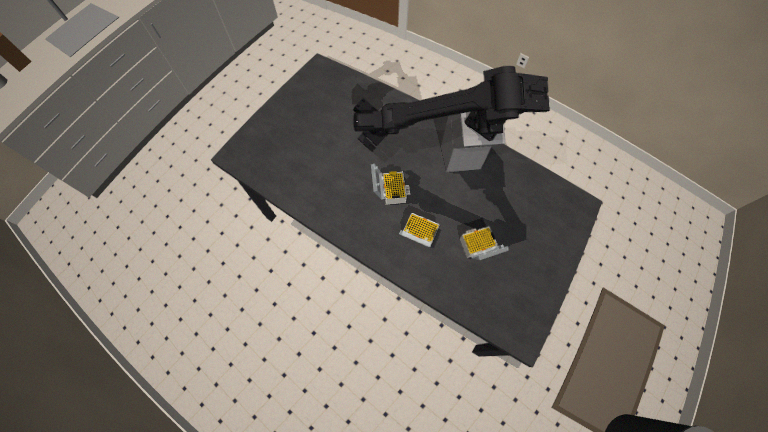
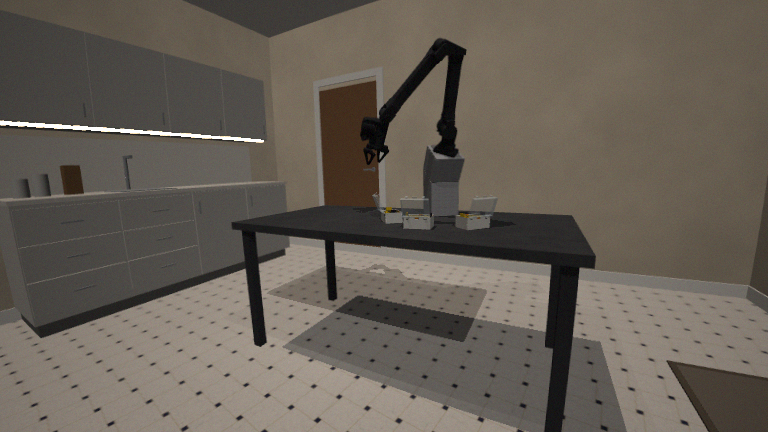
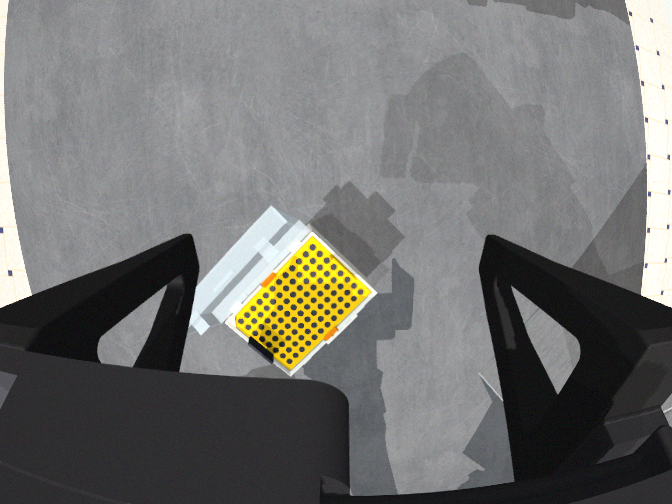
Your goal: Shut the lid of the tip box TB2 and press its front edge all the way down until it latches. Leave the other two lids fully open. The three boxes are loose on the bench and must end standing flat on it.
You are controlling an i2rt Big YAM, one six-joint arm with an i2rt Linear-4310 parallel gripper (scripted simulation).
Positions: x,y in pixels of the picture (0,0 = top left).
Labels:
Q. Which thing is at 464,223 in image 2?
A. A box.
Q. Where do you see a box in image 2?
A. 408,223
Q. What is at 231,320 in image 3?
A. A box.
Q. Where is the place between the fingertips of the gripper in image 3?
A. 339,250

